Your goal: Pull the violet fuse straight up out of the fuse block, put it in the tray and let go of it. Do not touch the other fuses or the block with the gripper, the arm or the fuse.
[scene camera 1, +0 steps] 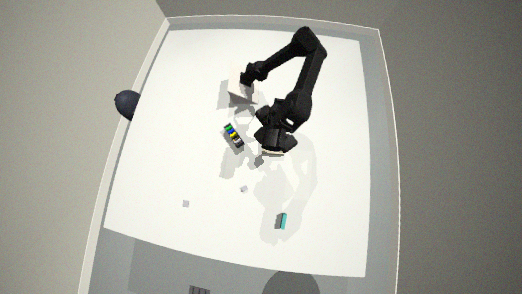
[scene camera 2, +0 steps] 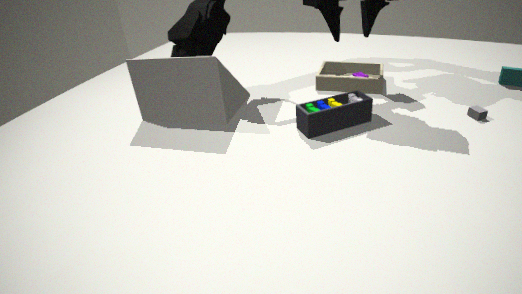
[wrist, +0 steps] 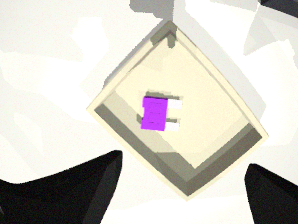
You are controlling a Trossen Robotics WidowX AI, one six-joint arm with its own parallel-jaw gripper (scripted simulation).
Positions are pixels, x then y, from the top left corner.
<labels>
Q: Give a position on a beige tray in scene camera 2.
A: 332, 76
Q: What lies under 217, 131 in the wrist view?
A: A beige tray.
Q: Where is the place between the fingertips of my gripper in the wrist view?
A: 187, 166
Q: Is my gripper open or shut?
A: Open.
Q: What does my gripper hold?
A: Nothing.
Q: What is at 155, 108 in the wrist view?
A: A violet fuse.
</labels>
